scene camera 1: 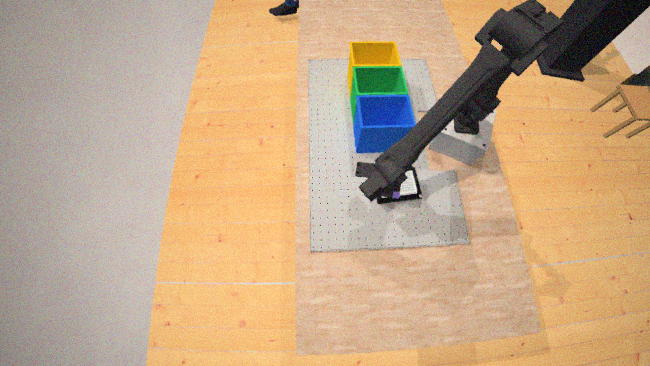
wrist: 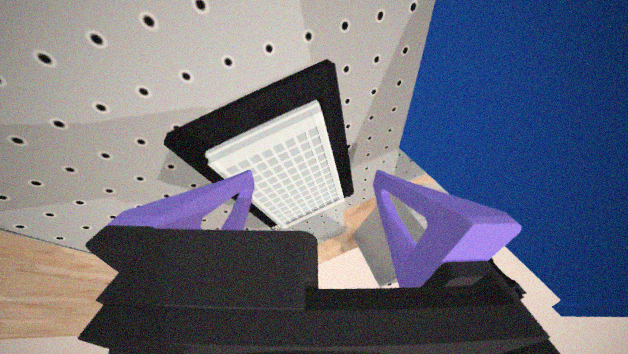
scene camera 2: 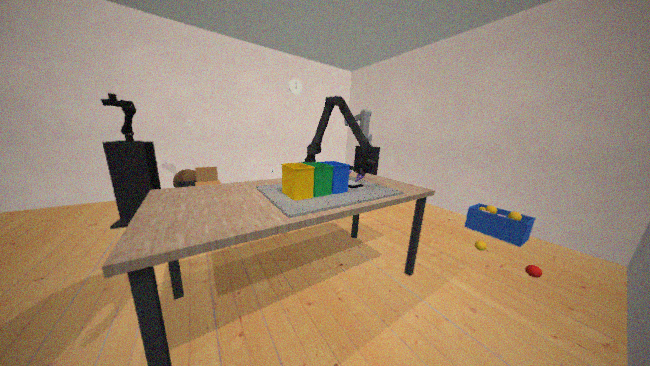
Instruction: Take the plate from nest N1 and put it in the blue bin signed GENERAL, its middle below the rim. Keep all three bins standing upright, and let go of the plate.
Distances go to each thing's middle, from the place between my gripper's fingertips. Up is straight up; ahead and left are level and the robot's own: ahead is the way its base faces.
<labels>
Now: the white plate (wrist: 291, 159) 3 cm behind my hand, 1 cm to the left of it and 2 cm below it. The rest, counted from my hand: blue bin (scene camera 1: 380, 121): 5 cm ahead, 17 cm to the right, 5 cm above; black nest (wrist: 271, 101): 3 cm behind, 1 cm to the left, 4 cm below; green bin (scene camera 1: 369, 80): 7 cm ahead, 31 cm to the right, 5 cm above.
</labels>
